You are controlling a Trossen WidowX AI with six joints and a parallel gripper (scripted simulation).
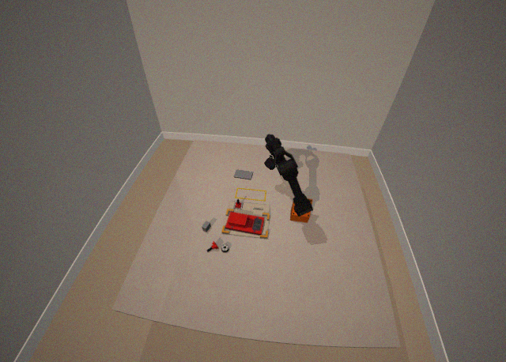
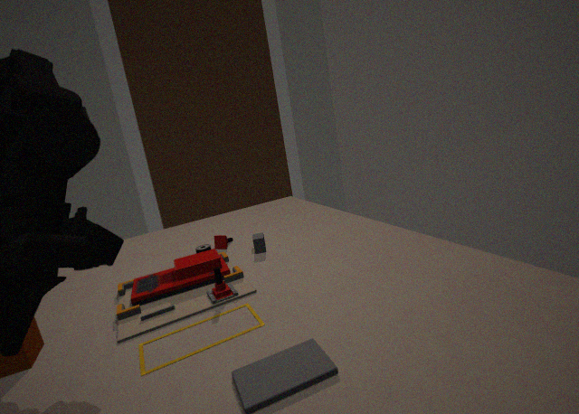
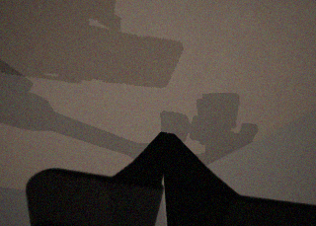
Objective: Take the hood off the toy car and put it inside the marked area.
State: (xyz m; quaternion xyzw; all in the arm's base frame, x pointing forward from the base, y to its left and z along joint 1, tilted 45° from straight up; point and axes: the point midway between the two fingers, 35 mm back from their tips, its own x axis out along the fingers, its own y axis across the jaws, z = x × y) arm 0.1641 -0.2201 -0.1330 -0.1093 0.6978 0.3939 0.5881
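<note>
My gripper tip is now 180 mm short of the red hood, 390 mm to the right of it and 100 mm above it. From my gripper tip the other things lie so: wheel 200 mm ahead, 560 mm to the left, 130 mm below.
</note>
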